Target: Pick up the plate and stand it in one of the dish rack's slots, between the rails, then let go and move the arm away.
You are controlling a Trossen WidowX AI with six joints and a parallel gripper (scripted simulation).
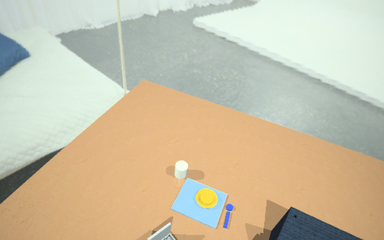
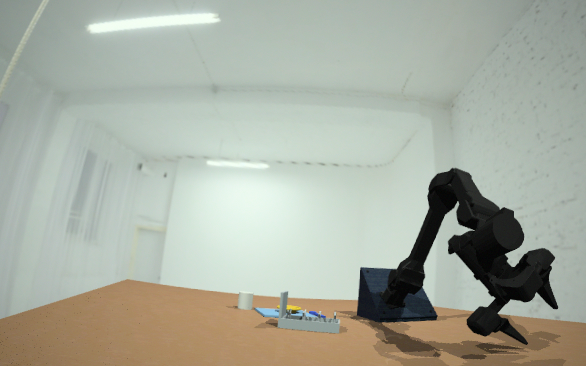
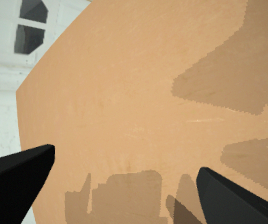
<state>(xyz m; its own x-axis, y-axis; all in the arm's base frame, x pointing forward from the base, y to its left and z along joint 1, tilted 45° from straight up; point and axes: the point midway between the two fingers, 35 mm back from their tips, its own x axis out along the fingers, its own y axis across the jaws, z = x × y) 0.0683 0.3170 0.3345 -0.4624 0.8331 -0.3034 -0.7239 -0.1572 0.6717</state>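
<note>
The yellow plate lies 61 cm to the right of my gripper tip, 23 cm ahead of it and 3 cm below it. The rest, counted from my gripper tip: light blue mat: 59 cm to the right, 24 cm ahead, 4 cm below; then grey dish rack: 39 cm to the right, 26 cm ahead, 2 cm below; then blue spoon: 59 cm to the right, 14 cm ahead, 4 cm below.
</note>
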